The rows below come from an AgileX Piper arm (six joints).
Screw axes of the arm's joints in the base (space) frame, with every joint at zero. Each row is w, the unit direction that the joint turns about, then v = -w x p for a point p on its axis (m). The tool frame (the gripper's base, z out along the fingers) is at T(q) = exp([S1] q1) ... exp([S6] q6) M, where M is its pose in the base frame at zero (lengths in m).
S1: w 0 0 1 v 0 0 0
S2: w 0 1 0 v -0.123 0 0
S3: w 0 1 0 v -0.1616 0 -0.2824
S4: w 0.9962 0 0.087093 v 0 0.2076 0
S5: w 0 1 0 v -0.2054 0 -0.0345
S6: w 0.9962 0 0.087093 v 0 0.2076 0
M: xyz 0.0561 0 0.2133 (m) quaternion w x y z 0.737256 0 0.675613 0
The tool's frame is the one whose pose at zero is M.
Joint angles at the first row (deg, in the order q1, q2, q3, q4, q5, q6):
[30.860, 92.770, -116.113, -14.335, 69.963, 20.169]
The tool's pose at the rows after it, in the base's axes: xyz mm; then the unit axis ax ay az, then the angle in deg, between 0 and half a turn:
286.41, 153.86, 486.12, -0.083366, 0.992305, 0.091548, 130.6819
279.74, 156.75, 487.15, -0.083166, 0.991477, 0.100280, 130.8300
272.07, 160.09, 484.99, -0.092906, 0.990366, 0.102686, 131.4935
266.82, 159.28, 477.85, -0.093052, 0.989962, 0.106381, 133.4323
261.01, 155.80, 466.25, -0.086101, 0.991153, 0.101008, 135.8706
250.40, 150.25, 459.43, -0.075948, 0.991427, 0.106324, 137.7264
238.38, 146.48, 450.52, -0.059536, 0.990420, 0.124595, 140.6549
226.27, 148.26, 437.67, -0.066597, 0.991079, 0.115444, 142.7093
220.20, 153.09, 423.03, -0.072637, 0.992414, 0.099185, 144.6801
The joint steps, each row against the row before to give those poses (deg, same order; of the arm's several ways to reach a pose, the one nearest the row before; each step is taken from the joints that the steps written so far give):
[0.675, -0.854, 0.371, 1.719, -0.002, 0.696]
[1.065, -0.889, 0.822, -0.001, 0.003, 1.071]
[1.285, -1.194, 1.822, -0.088, 0.000, 0.228]
[0.129, -1.435, 3.020, 1.069, 0.000, 0.374]
[0.000, -1.954, 4.484, 0.251, -0.001, 1.104]
[0.001, -2.701, 4.170, 0.908, -0.001, 1.352]
[-0.001, -2.750, 4.439, 2.448, 0.000, 2.069]
[2.045, -2.188, 4.710, -0.950, 0.000, 1.438]
[2.111, -0.709, 3.657, -1.630, 0.000, 1.737]

